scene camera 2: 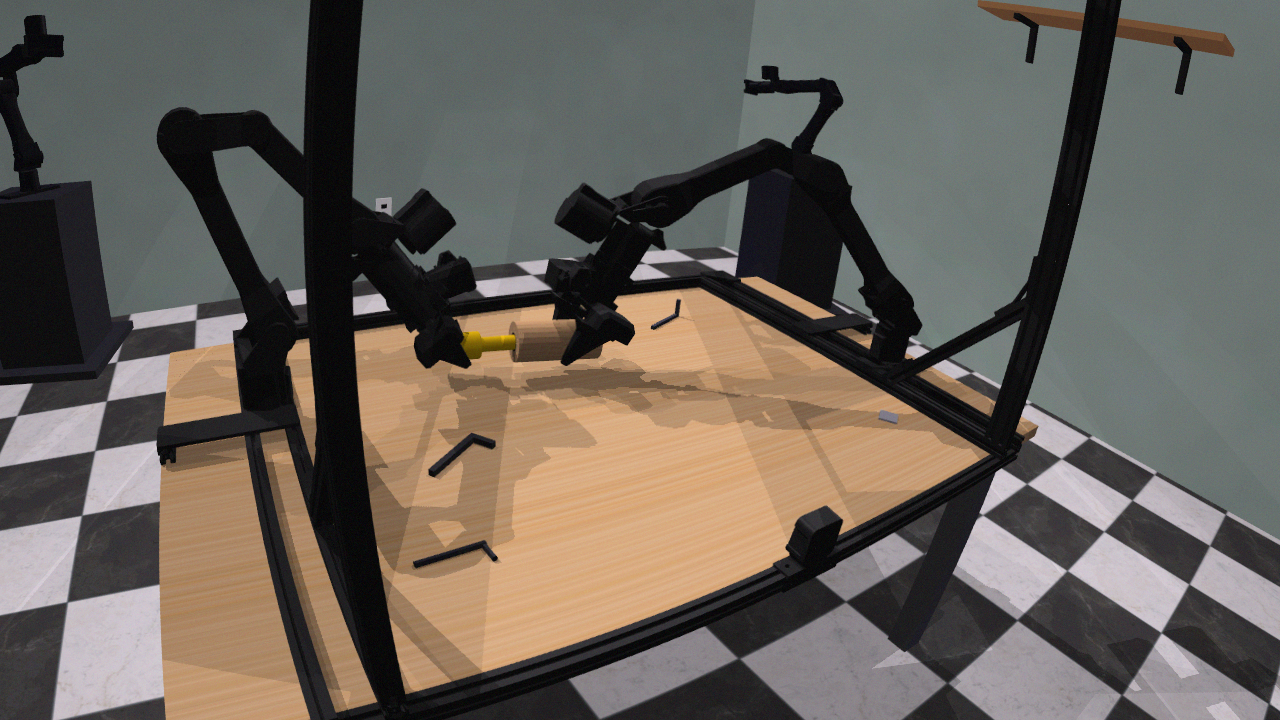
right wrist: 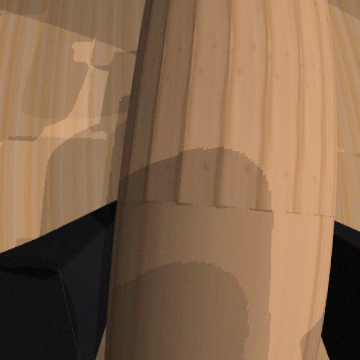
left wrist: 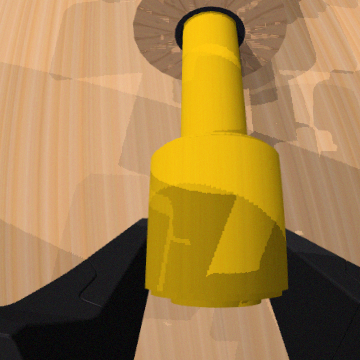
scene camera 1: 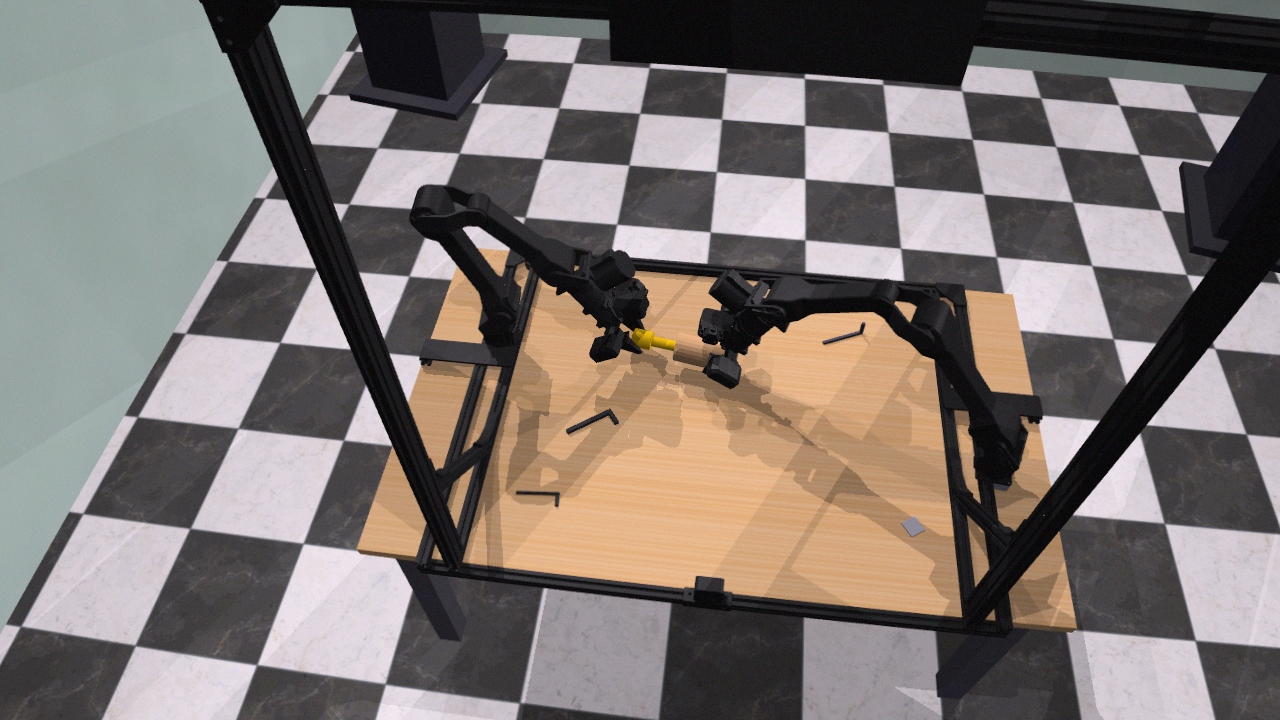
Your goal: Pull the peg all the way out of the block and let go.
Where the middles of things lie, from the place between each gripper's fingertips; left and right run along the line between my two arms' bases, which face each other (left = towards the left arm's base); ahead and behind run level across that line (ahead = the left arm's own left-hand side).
Labels:
Right now my left hand is 4 cm to the left of the yellow peg [scene camera 2: 473, 344] and 2 cm below it. Also, from my left hand: wooden block [scene camera 2: 544, 340] 13 cm to the right, 2 cm above.
My right hand is 90 mm to the right of the yellow peg and 30 mm below it. From my right hand the other things lie so: wooden block: 20 mm above.

